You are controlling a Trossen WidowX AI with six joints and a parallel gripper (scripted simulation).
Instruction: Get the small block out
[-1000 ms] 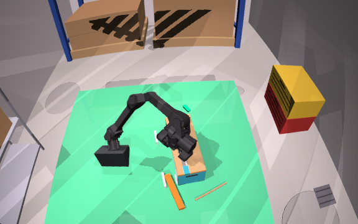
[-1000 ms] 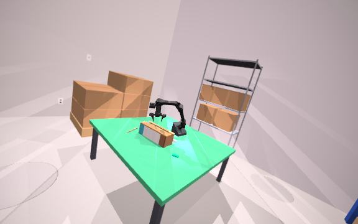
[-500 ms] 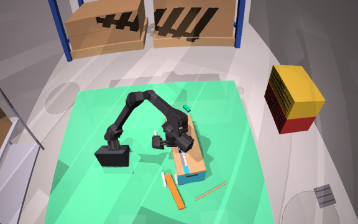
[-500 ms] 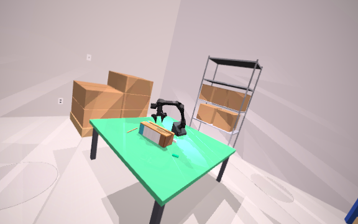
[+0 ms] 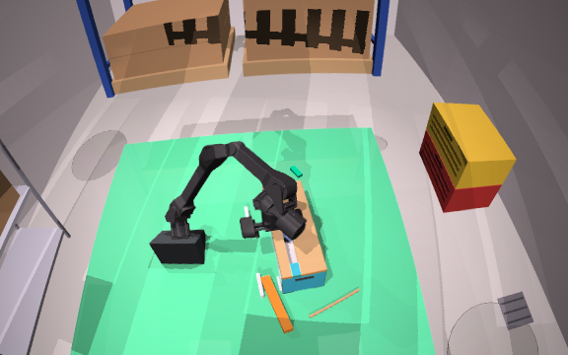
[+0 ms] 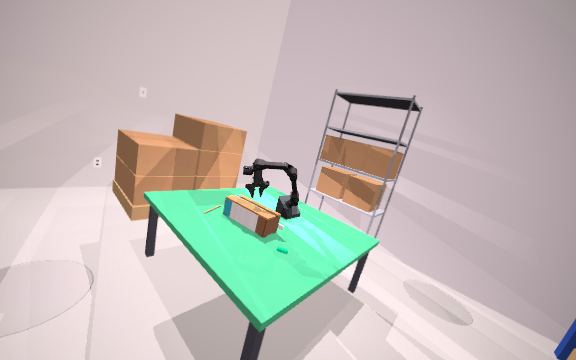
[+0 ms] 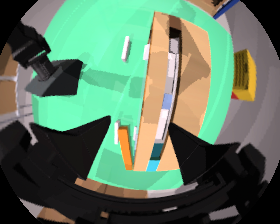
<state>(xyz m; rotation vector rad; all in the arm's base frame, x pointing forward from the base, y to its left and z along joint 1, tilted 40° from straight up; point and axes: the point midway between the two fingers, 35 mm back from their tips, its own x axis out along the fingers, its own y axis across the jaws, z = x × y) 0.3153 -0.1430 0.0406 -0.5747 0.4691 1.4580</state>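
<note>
The wooden box lies 100 mm below my gripper tip, 40 mm to the left of it and 30 mm ahead of it. From my gripper tip the other things lie so: small block (70 mm below, 50 mm ahead, 30 mm to the left); then thin wooden rod (220 mm to the right, 170 mm ahead, 150 mm below); then orange bar (190 mm to the right, 140 mm below, 20 mm behind).
</note>
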